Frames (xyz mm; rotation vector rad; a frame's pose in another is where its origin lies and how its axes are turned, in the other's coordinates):
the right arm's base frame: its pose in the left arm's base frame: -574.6 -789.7 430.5 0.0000 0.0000 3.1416
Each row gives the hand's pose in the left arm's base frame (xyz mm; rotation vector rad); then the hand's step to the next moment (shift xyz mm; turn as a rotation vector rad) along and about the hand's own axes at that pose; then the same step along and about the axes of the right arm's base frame.
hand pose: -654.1 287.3 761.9 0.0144 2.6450 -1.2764
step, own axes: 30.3 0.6 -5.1 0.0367 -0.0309 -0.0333
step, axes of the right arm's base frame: 30.5 -1.9 -3.1 0.0449 -0.0036 0.0372
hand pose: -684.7 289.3 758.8 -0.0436 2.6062 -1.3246
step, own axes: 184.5 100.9 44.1 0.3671 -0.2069 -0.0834
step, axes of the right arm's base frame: 163.8 -2.0 -139.1 0.3903 0.1022 0.1476
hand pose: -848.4 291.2 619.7 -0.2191 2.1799 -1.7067
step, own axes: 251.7 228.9 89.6 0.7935 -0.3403 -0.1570
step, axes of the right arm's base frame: 176.0 107.4 -285.1 0.8243 0.2144 0.2115
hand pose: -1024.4 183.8 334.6 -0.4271 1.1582 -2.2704
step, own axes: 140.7 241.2 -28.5 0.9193 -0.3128 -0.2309
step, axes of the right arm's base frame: 47.7 181.5 -208.7 0.9530 0.2558 0.1504
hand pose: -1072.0 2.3 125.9 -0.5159 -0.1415 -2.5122
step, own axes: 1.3 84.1 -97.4 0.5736 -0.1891 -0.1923
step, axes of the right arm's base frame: -13.0 91.1 -89.9 0.6073 0.1747 0.0494
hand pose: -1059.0 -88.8 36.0 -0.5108 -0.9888 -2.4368
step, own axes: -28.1 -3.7 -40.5 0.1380 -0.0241 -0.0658
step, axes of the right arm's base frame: -14.6 19.2 -43.2 0.1378 0.0697 0.0105
